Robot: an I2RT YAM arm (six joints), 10 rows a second.
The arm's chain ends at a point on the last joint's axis. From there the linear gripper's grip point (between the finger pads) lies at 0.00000 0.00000 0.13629 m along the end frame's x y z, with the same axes.
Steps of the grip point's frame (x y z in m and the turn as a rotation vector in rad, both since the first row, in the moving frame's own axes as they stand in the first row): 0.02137, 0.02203, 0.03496, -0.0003, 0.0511, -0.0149; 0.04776, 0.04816, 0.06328, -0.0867, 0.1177, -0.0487; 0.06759, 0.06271, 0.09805, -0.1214, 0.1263, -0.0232; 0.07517, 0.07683, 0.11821, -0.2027, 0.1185, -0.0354
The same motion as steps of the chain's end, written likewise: 0.01441, 0.02204, 0.03514, -0.0003, 0.0511, -0.0149; 0.03149, 0.03678, 0.06473, -0.0867, 0.1177, -0.0487; 0.05027, 0.04645, 0.10014, -0.1214, 0.1263, -0.0232; 0.05868, 0.04975, 0.12195, -0.2027, 0.1185, -0.0354
